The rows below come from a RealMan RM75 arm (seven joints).
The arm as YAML. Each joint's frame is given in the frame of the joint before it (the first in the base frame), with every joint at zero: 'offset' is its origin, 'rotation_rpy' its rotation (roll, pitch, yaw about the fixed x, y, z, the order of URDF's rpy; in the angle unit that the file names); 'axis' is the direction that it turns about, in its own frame. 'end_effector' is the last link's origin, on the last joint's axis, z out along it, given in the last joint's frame.
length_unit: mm
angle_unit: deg
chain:
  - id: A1
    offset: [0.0, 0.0, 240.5]
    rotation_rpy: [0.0, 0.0, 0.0]
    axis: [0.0, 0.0, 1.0]
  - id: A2
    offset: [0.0, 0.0, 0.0]
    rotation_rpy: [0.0, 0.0, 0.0]
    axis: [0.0, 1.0, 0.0]
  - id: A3
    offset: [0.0, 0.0, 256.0]
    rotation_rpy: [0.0, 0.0, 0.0]
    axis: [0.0, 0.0, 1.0]
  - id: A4
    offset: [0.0, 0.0, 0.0]
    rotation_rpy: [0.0, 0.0, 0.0]
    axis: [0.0, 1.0, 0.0]
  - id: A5
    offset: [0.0, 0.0, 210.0]
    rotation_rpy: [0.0, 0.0, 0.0]
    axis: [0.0, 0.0, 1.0]
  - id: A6
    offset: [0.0, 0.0, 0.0]
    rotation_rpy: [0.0, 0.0, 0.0]
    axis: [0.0, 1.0, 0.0]
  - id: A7
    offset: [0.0, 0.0, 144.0]
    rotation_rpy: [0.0, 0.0, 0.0]
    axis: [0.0, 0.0, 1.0]
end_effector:
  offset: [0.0, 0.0, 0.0]
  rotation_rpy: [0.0, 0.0, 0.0]
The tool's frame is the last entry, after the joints.
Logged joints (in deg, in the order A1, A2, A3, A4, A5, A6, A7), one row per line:
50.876 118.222 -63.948 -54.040 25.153 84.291 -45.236
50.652 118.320 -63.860 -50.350 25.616 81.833 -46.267
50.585 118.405 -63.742 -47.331 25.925 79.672 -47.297
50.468 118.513 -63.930 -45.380 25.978 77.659 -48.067
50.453 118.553 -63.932 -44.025 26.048 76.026 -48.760
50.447 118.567 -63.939 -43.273 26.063 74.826 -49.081
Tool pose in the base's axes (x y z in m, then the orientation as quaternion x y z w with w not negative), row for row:
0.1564 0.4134 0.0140 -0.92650 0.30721 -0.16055 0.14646
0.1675 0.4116 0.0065 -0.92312 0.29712 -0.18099 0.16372
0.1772 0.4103 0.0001 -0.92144 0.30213 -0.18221 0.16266
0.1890 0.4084 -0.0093 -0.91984 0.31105 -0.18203 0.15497
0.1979 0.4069 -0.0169 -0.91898 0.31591 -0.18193 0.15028
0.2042 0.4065 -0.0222 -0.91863 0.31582 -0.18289 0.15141
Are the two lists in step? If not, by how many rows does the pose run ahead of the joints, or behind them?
The pose runs 2 rows behind the joints: the pose in row i belongs to the joints in row i - 2.
